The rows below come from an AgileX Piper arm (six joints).
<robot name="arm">
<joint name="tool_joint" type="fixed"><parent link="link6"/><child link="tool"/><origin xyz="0 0 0" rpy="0 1.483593 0"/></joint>
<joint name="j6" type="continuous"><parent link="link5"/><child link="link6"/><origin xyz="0.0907 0 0.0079"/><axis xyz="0.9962 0 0.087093"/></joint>
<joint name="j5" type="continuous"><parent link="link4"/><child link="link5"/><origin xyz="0 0 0"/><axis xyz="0 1 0"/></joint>
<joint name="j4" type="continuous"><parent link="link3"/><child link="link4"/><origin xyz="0.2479 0 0.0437"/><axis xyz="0.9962 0 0.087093"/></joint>
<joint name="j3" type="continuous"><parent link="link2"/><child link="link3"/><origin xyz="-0.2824 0 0.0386"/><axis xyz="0 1 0"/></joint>
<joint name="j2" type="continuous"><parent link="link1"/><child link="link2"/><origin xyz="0 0 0"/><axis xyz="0 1 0"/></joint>
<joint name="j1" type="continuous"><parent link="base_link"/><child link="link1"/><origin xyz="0 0 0.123"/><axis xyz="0 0 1"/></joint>
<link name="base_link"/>
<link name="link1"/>
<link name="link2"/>
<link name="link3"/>
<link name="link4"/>
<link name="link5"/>
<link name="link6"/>
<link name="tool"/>
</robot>
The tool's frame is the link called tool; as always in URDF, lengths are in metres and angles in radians. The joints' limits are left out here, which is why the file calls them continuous.
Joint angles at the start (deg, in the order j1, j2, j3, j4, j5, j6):
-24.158, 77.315, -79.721, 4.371, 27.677, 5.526
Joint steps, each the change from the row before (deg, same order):
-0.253, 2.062, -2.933, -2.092, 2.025, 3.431
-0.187, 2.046, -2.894, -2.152, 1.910, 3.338
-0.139, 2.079, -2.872, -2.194, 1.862, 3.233
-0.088, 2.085, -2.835, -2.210, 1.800, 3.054
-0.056, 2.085, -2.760, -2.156, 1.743, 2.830
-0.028, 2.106, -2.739, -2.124, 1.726, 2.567
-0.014, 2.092, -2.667, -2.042, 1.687, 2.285
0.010, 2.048, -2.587, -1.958, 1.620, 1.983
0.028, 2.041, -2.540, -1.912, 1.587, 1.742
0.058, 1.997, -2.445, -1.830, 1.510, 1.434
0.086, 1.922, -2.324, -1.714, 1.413, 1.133
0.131, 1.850, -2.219, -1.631, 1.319, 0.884
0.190, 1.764, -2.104, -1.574, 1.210, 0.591
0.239, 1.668, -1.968, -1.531, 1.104, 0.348
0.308, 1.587, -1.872, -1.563, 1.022, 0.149
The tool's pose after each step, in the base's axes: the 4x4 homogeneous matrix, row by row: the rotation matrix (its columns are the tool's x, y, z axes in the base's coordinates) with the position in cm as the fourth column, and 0 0 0 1 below. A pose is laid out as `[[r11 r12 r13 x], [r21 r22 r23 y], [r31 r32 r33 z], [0 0 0 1]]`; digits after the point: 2 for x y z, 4 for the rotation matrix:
[[-0.2511 0.4524 0.8557 28.81], [0.3223 0.8727 -0.3667 -12.88], [-0.9127 0.1837 -0.3650 43.22], [0 0 0 1]]
[[-0.2505 0.4803 0.8406 29.49], [0.3509 0.8543 -0.3835 -13.49], [-0.9023 0.1989 -0.3825 43.46], [0 0 0 1]]
[[-0.2485 0.5089 0.8242 30.17], [0.3772 0.8345 -0.4016 -14.10], [-0.8922 0.2110 -0.3993 43.64], [0 0 0 1]]
[[-0.2454 0.5374 0.8068 30.86], [0.4001 0.8142 -0.4207 -14.71], [-0.8830 0.2195 -0.4149 43.77], [0 0 0 1]]
[[-0.2419 0.5654 0.7885 31.55], [0.4203 0.7935 -0.4401 -15.31], [-0.8746 0.2249 -0.4296 43.84], [0 0 0 1]]
[[-0.2388 0.5927 0.7692 32.24], [0.4371 0.7730 -0.4599 -15.91], [-0.8672 0.2264 -0.4436 43.86], [0 0 0 1]]
[[-0.2362 0.6189 0.7491 32.92], [0.4509 0.7527 -0.4796 -16.49], [-0.8607 0.2245 -0.4569 43.83], [0 0 0 1]]
[[-0.2343 0.6433 0.7289 33.58], [0.4614 0.7335 -0.4991 -17.06], [-0.8557 0.2193 -0.4686 43.76], [0 0 0 1]]
[[-0.2333 0.6666 0.7080 34.23], [0.4691 0.7149 -0.5185 -17.61], [-0.8518 0.2111 -0.4795 43.64], [0 0 0 1]]
[[-0.2341 0.6877 0.6872 34.87], [0.4736 0.6980 -0.5371 -18.13], [-0.8491 0.1997 -0.4891 43.49], [0 0 0 1]]
[[-0.2366 0.7064 0.6671 35.48], [0.4752 0.6830 -0.5546 -18.60], [-0.8475 0.1858 -0.4973 43.31], [0 0 0 1]]
[[-0.2408 0.7226 0.6480 36.08], [0.4742 0.6701 -0.5711 -19.03], [-0.8469 0.1698 -0.5040 43.10], [0 0 0 1]]
[[-0.2475 0.7360 0.6301 36.67], [0.4696 0.6599 -0.5865 -19.39], [-0.8475 0.1508 -0.5089 42.89], [0 0 0 1]]
[[-0.2565 0.7470 0.6134 37.24], [0.4620 0.6521 -0.6010 -19.68], [-0.8490 0.1292 -0.5124 42.67], [0 0 0 1]]
[[-0.2678 0.7558 0.5976 37.79], [0.4510 0.6464 -0.6154 -19.92], [-0.8514 0.1047 -0.5140 42.46], [0 0 0 1]]

